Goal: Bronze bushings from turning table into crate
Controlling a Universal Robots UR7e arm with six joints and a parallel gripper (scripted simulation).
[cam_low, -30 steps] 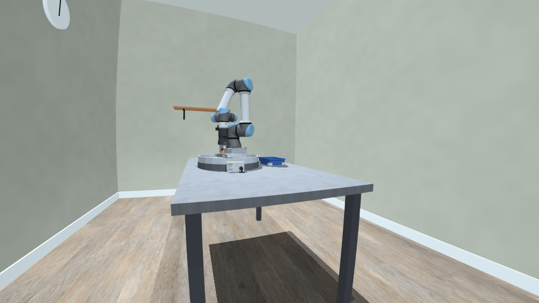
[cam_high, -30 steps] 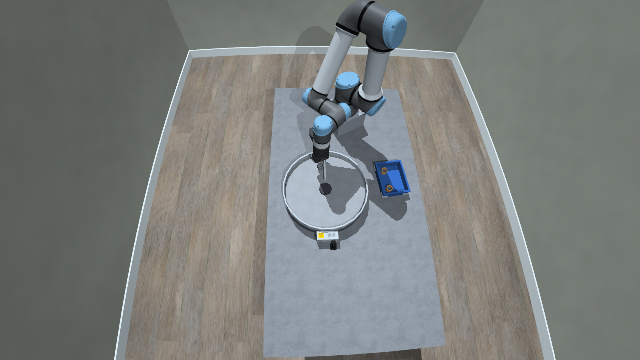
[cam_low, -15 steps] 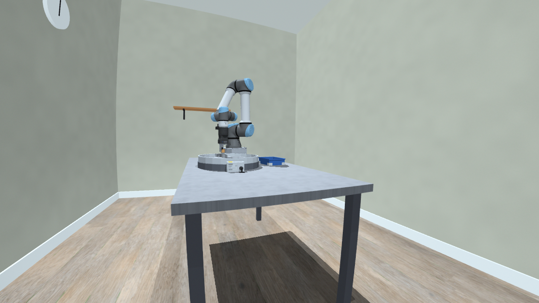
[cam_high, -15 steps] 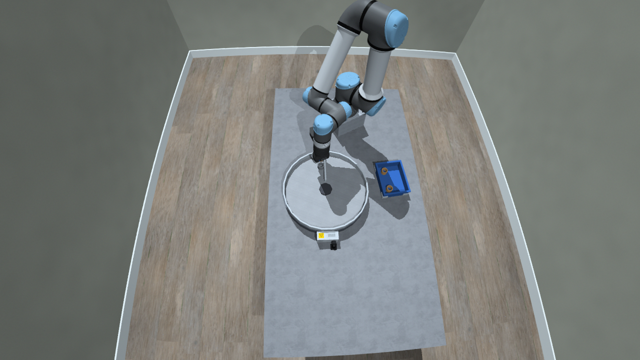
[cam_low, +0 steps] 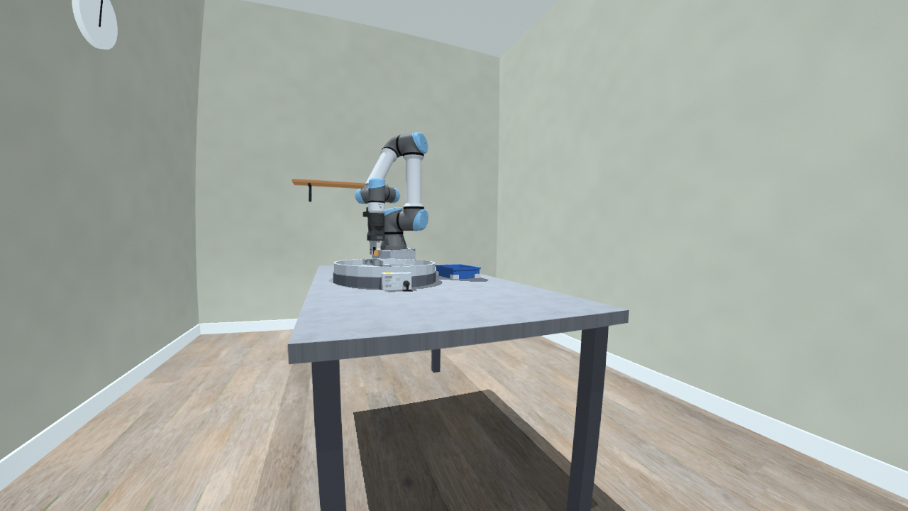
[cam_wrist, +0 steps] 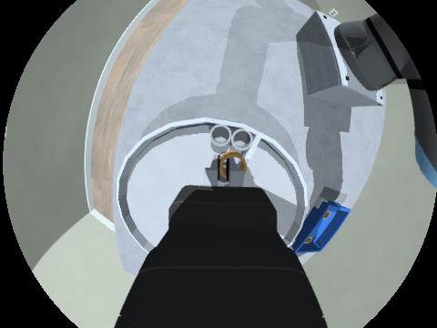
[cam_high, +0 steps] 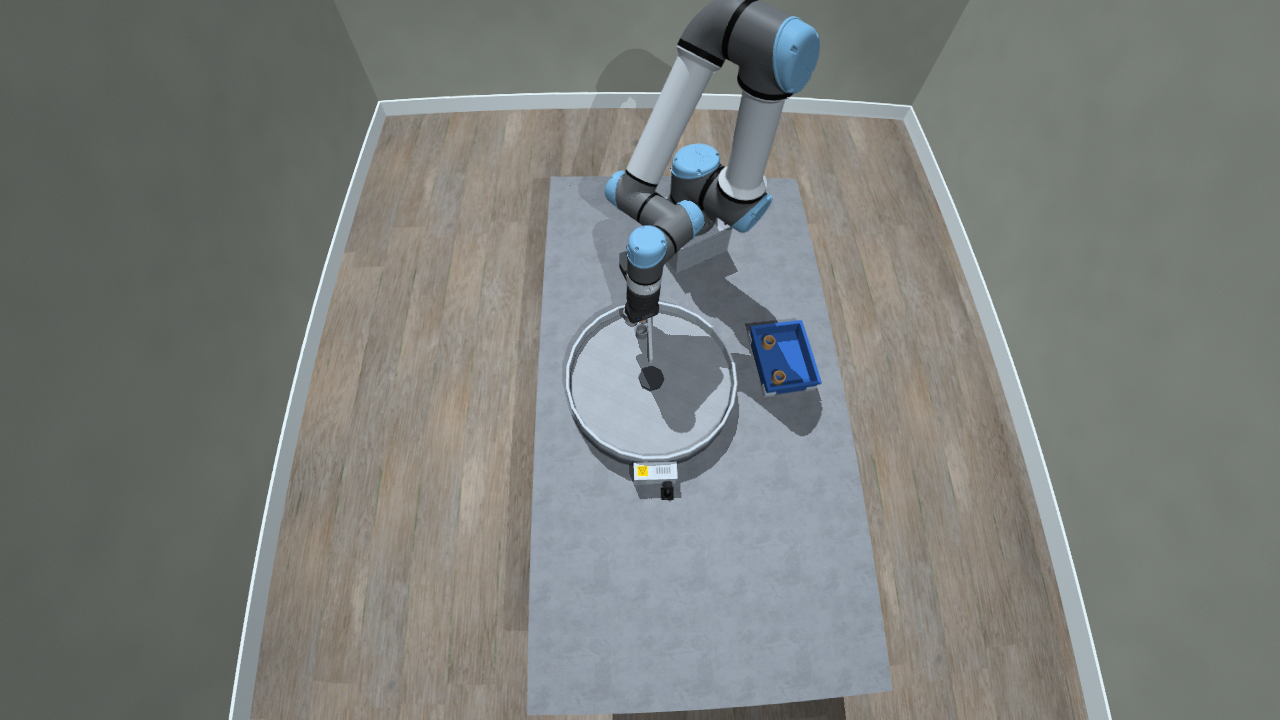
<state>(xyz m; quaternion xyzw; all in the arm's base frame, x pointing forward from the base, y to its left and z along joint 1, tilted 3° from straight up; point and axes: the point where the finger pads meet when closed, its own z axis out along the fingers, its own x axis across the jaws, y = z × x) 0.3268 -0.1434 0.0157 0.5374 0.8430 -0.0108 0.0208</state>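
My gripper is now 70 mm short of the blue crate, 390 mm to the right of it and 100 mm above it. Round my hand: round turning table (150 mm ahead, 40 mm to the left, 70 mm below).
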